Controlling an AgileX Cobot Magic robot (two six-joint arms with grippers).
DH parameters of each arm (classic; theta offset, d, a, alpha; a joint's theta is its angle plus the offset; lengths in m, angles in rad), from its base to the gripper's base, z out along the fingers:
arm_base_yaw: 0 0.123 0 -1.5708
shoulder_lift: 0.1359 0 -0.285 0
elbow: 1.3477 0 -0.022 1.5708
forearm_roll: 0 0.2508 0 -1.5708
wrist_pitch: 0 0 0.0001 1.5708
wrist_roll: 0 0.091 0 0
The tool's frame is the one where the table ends.
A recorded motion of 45 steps. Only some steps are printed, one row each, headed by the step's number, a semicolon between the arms.
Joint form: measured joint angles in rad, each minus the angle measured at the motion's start. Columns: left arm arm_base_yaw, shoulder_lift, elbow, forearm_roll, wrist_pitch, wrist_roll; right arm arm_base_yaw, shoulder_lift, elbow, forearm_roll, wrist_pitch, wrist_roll.
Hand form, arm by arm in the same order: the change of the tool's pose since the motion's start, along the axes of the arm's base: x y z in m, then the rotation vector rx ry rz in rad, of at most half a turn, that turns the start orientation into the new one. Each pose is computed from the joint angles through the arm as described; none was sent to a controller.
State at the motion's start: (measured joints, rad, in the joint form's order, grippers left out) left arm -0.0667 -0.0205 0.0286 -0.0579 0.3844 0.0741; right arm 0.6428 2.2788 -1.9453 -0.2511 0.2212 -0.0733
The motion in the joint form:
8: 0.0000 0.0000 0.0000 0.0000 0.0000 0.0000; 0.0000 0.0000 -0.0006 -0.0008 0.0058 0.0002
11: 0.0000 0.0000 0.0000 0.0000 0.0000 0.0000; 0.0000 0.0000 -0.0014 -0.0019 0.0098 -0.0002
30: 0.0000 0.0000 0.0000 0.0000 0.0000 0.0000; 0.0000 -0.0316 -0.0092 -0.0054 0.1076 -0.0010
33: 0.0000 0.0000 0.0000 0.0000 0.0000 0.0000; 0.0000 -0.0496 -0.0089 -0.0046 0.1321 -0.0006
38: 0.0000 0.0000 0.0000 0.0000 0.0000 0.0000; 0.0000 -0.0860 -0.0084 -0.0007 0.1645 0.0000
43: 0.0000 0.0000 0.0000 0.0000 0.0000 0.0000; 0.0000 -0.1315 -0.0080 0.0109 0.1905 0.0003
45: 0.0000 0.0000 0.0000 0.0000 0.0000 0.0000; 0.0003 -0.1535 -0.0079 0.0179 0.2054 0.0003
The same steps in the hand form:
8: 0.0000 0.0000 0.0000 0.0000 0.0000 0.0000; -0.0001 -0.0002 -0.0003 -0.0038 0.0034 -0.0013
11: 0.0000 0.0000 0.0000 0.0000 0.0000 0.0000; -0.0001 -0.0004 -0.0003 -0.0070 0.0049 -0.0018
30: 0.0000 0.0000 0.0000 0.0000 0.0000 0.0000; -0.0046 -0.0065 0.0118 -0.0478 0.0435 -0.0246
33: 0.0000 0.0000 0.0000 0.0000 0.0000 0.0000; -0.0070 -0.0090 0.0195 -0.0513 0.0483 -0.0311
38: 0.0000 0.0000 0.0000 0.0000 0.0000 0.0000; -0.0119 -0.0133 0.0361 -0.0459 0.0467 -0.0399
43: 0.0000 0.0000 0.0000 0.0000 0.0000 0.0000; -0.0184 -0.0184 0.0576 -0.0249 0.0379 -0.0476
45: 0.0000 0.0000 0.0000 0.0000 0.0000 0.0000; -0.0221 -0.0210 0.0677 -0.0150 0.0363 -0.0513

